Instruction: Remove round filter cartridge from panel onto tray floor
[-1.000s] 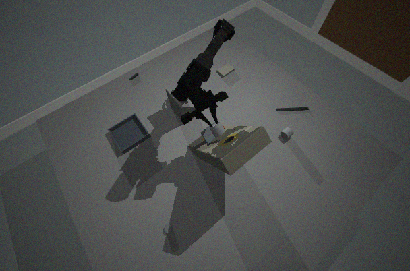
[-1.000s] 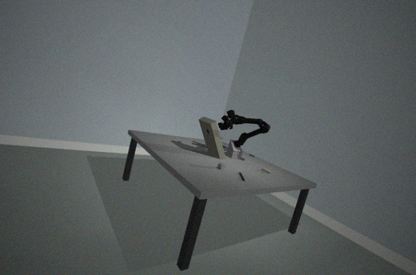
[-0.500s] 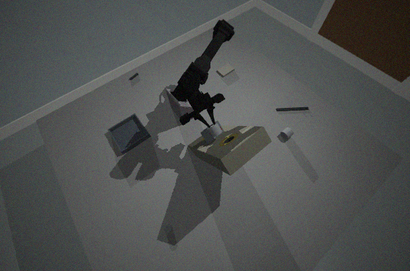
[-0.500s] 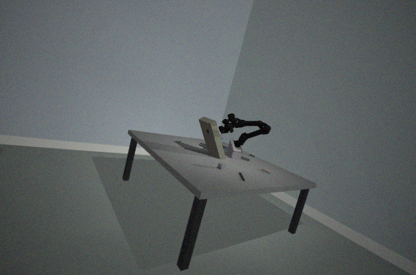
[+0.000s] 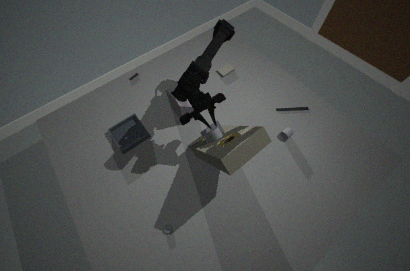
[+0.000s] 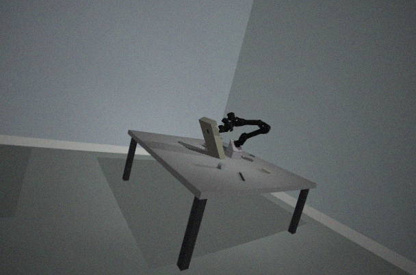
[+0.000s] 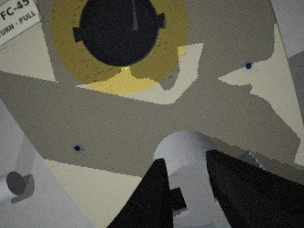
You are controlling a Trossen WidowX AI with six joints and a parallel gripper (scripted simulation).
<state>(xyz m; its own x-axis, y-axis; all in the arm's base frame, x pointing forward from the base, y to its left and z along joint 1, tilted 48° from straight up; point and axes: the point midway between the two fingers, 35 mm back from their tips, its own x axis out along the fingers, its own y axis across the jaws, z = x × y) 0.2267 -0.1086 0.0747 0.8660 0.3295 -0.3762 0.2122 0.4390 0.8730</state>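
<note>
My gripper tip is 10 mm short of the round filter cartridge and 40 mm above it. Also, from my gripper tip: tray: 340 mm behind, 260 mm to the right, 210 mm below; then beige service panel: 50 mm ahead, 60 mm below; then grey cylinder: 130 mm ahead, 360 mm to the right, 210 mm below.
</note>
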